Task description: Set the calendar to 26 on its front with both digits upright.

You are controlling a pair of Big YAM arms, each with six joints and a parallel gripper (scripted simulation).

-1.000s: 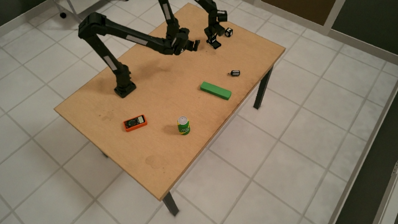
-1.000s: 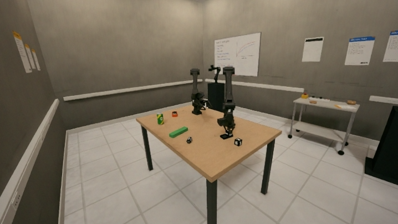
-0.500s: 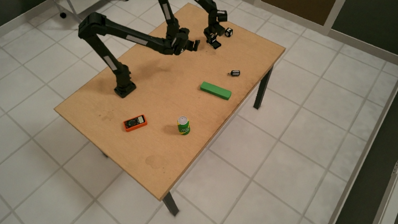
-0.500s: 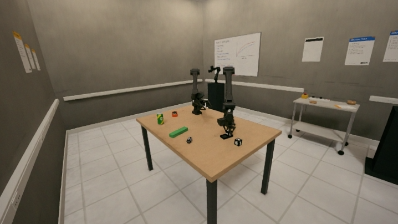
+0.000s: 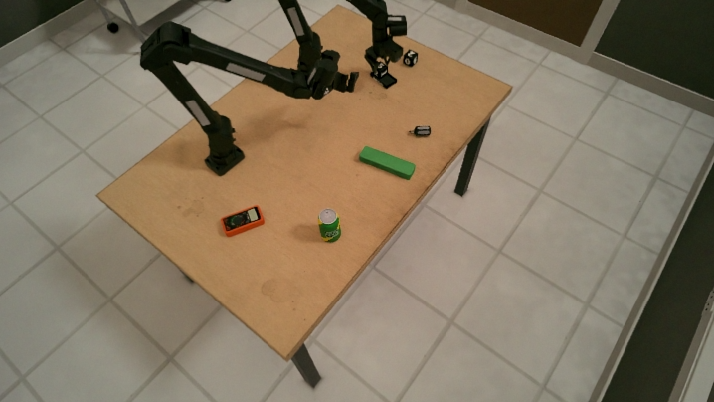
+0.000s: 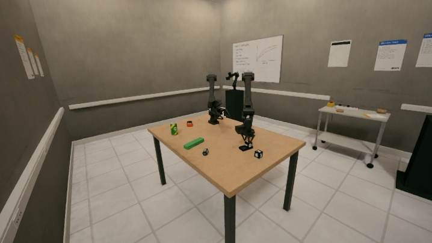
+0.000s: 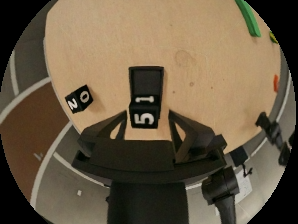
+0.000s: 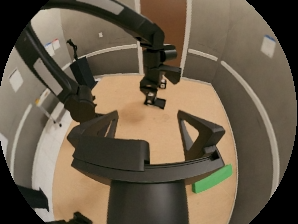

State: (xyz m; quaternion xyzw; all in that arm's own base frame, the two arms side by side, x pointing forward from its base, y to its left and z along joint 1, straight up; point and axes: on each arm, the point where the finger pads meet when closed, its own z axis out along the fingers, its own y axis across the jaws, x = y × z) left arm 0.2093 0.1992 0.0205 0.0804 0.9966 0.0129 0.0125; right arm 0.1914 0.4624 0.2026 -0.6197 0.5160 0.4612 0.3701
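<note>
Right now the black calendar cube is 1 cm behind my left hand, 1 cm to the left of it and 3 cm below it.
</note>
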